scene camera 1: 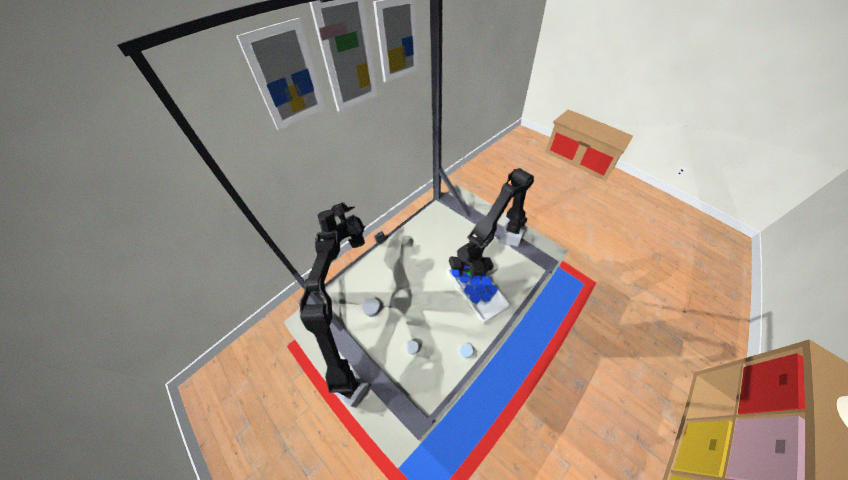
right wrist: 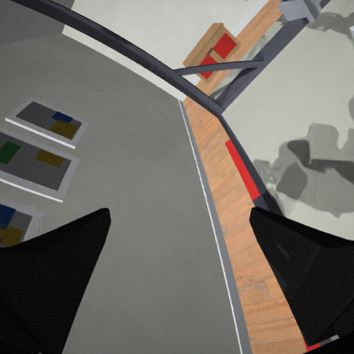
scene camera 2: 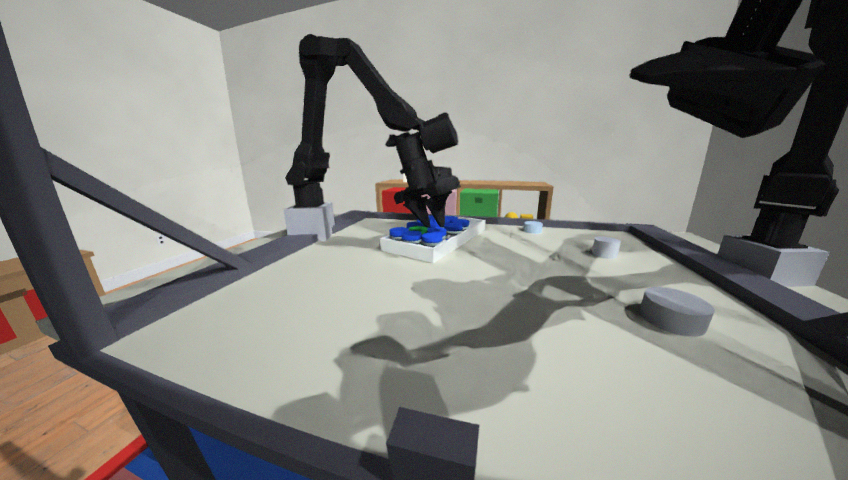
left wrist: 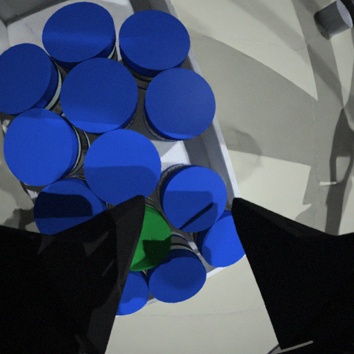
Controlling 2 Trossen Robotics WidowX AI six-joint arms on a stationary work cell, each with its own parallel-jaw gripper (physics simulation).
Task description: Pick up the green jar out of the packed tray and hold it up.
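Frame: origin at the left arm's base, x left, y back, z up, level; millimetres.
Seen in the pictures: left gripper, between the fingertips: [scene camera 1: 465, 276] [scene camera 2: 435, 226]; right gripper, between the fingertips: [scene camera 1: 359, 216]; left arm's base, origin of its link: [scene camera 1: 513, 228] [scene camera 2: 309, 205]; right arm's base, origin of its link: [scene camera 1: 348, 386] [scene camera 2: 773, 242].
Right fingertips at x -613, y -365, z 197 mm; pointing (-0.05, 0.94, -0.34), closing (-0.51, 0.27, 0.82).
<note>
Pixels of each thing's middle, then the offset from my right fingertips to it.
- green jar, middle of its body: [scene camera 2: 418, 236] [scene camera 1: 470, 273] dy +74, dx +489, dz -259 mm
- large grey cylinder, middle of its body: [scene camera 2: 674, 309] [scene camera 1: 371, 307] dy -251, dx +147, dz -269 mm
The green jar [scene camera 1: 468, 271] [scene camera 2: 418, 228] [left wrist: 157, 235] stands among several blue-lidded jars in the white tray [scene camera 1: 495, 307] [scene camera 2: 409, 251] [left wrist: 223, 161]. In the left wrist view the left-hand finger covers part of its green lid. My left gripper [scene camera 2: 434, 224] [left wrist: 188, 203] is partly open, pointing down with its fingertips low at the lids. It holds nothing. A blue-lidded jar [left wrist: 195, 197] shows between its fingertips, up and to the right of the green lid. My right gripper [right wrist: 181, 215] is wide open and empty, raised away from the tray and facing the wall.
A large grey cylinder [scene camera 1: 371, 306] [scene camera 2: 677, 310], a smaller grey one [scene camera 1: 412, 346] [scene camera 2: 605, 246] and a light blue one [scene camera 1: 466, 350] [scene camera 2: 532, 227] stand on the table, apart from the tray. Blue-lidded jars crowd around the green one. A dark frame post [scene camera 1: 436, 107] rises at the table's corner.
</note>
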